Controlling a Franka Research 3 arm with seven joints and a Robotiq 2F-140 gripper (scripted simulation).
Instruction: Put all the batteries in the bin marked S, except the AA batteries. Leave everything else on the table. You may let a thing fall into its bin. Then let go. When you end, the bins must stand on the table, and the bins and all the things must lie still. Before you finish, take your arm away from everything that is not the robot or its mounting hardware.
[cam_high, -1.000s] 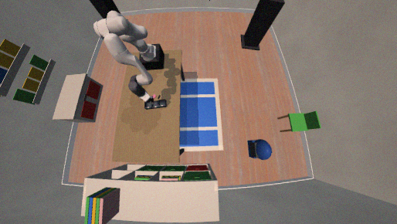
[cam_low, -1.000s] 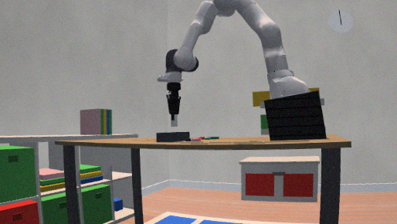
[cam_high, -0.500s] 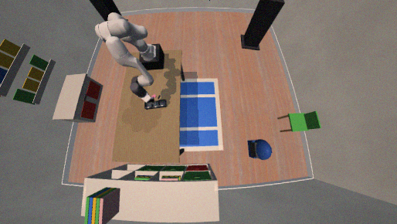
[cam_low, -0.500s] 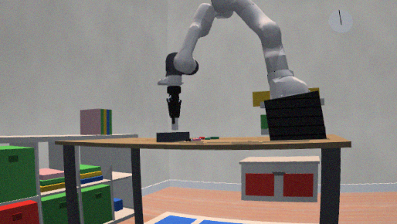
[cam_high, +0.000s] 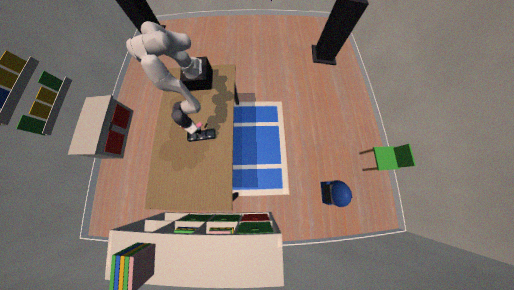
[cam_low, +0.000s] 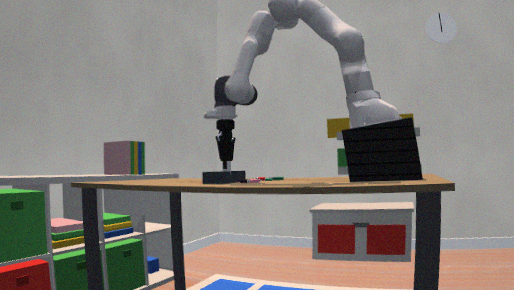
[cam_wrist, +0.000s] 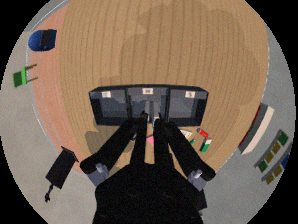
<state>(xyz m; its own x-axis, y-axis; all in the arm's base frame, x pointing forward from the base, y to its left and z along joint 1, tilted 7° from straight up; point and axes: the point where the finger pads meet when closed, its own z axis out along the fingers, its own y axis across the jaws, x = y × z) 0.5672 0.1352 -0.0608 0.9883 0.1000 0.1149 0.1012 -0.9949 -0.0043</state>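
My hand is 30 mm above the tray and 10 mm to the right of it. Also, from my hand: pink block: 100 mm behind, 50 mm below, 40 mm to the right; white spotted tile: 120 mm to the right, 70 mm behind, 50 mm below; black battery: 100 mm behind, 50 mm below, 20 mm to the left.
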